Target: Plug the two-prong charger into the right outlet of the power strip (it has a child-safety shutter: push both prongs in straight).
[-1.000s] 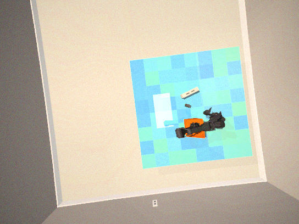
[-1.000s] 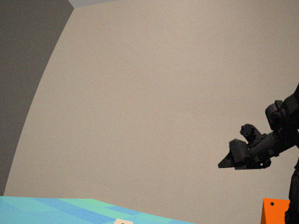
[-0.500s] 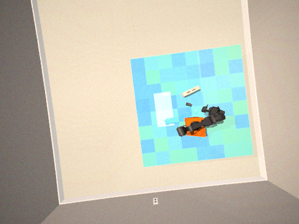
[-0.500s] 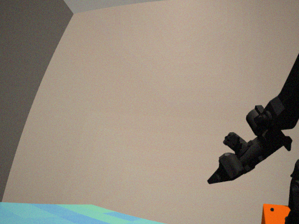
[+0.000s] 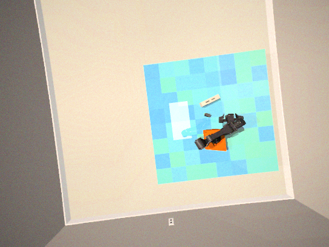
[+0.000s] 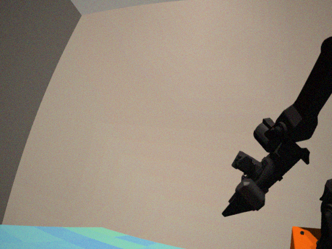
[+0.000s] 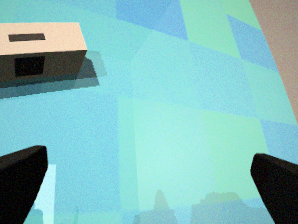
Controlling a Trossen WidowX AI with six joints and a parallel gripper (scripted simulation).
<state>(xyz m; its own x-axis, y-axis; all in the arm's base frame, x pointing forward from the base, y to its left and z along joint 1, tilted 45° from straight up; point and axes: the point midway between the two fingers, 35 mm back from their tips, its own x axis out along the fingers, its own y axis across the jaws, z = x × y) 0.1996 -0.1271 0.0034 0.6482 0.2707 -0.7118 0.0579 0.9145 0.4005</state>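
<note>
Now: gripper tip 2 cm short of the dark grey charger, 15 cm to the right of it and 18 cm above it.
</note>
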